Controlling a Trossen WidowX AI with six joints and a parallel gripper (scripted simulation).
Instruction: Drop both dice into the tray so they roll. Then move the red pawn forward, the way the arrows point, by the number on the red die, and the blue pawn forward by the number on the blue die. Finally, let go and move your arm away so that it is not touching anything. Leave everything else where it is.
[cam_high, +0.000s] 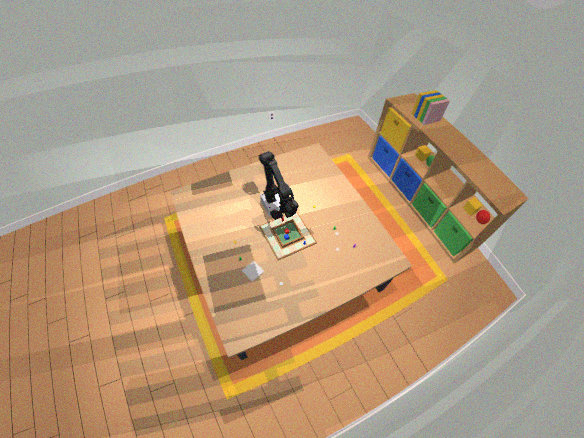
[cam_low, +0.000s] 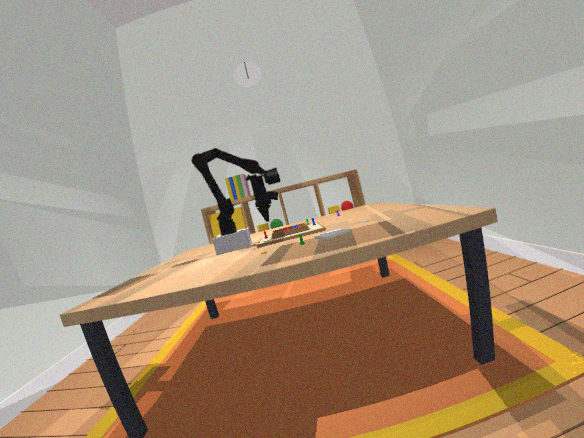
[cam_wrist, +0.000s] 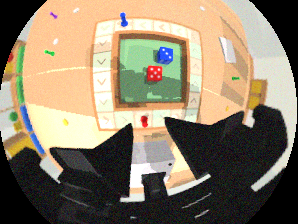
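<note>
The red pawn is 30 mm behind my gripper tip and 60 mm below it. From my gripper tip the other things lie so: green-floored tray 90 mm ahead, 10 mm to the right, 80 mm below; then blue die 110 mm ahead, 30 mm to the right, 60 mm below; then red die 70 mm ahead, 10 mm to the right, 60 mm below.
</note>
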